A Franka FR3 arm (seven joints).
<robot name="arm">
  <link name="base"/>
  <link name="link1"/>
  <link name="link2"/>
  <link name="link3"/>
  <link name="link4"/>
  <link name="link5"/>
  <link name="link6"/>
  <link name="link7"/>
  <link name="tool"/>
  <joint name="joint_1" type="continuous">
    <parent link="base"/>
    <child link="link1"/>
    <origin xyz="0 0 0.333" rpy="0 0 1.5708"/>
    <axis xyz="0 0 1"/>
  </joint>
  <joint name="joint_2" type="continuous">
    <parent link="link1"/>
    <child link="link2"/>
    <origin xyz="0 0 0" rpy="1.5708 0 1.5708"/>
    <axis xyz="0 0 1"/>
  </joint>
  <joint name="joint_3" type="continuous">
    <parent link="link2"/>
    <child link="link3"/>
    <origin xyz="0 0.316 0" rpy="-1.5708 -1.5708 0"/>
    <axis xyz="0 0 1"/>
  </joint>
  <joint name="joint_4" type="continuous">
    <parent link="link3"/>
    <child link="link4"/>
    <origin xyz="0 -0.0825 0" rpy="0 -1.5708 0"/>
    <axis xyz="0 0 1"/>
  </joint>
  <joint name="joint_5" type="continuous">
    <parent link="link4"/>
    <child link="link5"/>
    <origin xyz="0.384 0.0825 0" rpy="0 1.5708 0"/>
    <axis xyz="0 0 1"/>
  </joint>
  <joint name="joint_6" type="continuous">
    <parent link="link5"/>
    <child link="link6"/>
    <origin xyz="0 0 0" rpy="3.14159 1.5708 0"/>
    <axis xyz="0 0 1"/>
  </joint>
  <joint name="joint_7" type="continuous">
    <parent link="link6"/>
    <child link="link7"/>
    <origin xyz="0 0.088 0" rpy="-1.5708 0 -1.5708"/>
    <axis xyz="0 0 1"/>
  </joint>
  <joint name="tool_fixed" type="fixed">
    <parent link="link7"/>
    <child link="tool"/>
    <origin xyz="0 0 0.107" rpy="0 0 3.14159"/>
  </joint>
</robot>
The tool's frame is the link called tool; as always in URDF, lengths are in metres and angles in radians. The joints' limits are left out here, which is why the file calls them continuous.
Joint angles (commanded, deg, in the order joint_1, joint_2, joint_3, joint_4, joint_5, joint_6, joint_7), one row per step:
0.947, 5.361, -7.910, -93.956, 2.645, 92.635, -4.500
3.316, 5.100, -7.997, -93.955, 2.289, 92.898, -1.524
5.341, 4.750, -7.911, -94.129, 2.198, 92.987, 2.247
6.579, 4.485, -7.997, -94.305, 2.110, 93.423, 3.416
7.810, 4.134, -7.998, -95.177, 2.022, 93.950, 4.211
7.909, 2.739, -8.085, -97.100, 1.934, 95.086, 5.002
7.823, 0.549, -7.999, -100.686, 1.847, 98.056, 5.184
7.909, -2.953, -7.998, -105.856, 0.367, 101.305, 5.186
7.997, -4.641, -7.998, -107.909, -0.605, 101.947, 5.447
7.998, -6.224, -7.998, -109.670, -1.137, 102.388, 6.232
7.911, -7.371, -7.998, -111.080, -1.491, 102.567, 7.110
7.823, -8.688, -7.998, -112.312, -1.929, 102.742, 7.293
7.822, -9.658, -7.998, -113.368, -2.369, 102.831, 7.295
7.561, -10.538, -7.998, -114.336, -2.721, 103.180, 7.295
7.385, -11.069, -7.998, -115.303, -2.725, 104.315, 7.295
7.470, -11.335, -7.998, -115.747, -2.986, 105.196, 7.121
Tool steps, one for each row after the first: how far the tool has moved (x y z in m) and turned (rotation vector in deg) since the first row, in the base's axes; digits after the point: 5 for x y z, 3 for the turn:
0.00154, 0.02225, 0.00296, -0.695, -0.364, -0.625
0.00121, 0.04319, 0.00514, -1.135, -0.486, -2.254
0.00107, 0.05450, 0.00694, -1.316, -0.976, -2.268
-0.00056, 0.06644, 0.00400, -1.427, -0.964, -1.837
-0.00670, 0.06554, 0.00356, -1.400, -1.527, -2.650
-0.01524, 0.06400, -0.00050, -1.179, -3.065, -2.936
-0.03149, 0.06077, -0.00537, -2.107, -4.639, -2.587
-0.04039, 0.05944, -0.00581, -2.817, -4.917, -2.501
-0.04877, 0.05806, -0.00534, -3.152, -5.159, -3.130
-0.05541, 0.05637, -0.00648, -3.395, -5.053, -3.975
-0.06232, 0.05449, -0.00476, -3.639, -5.309, -4.113
-0.06779, 0.05356, -0.00490, -3.926, -5.319, -3.973
-0.07233, 0.05053, -0.00479, -4.142, -5.576, -4.118
-0.07416, 0.04901, -0.00655, -4.047, -6.263, -4.274
-0.07439, 0.04940, -0.00661, -4.213, -6.979, -3.934

